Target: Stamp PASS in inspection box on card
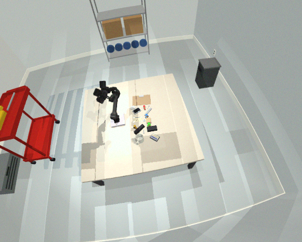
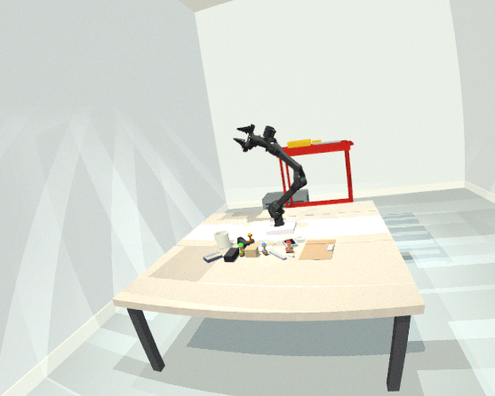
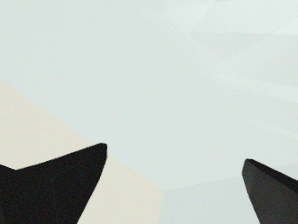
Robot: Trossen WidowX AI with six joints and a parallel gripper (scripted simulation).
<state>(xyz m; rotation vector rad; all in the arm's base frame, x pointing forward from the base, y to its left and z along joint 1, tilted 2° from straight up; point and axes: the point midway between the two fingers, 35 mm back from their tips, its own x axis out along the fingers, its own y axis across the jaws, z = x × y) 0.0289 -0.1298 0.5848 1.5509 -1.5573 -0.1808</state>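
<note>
Right now my gripper tip is 320 mm short of the green-topped stamp, 10 mm to the right of it and 610 mm above it. Also, from my gripper tip: black box (340 mm ahead, 40 mm to the right, 610 mm below); tan block (330 mm ahead, 60 mm to the left, 600 mm below); white mug (170 mm ahead, 150 mm to the right, 590 mm below).
</note>
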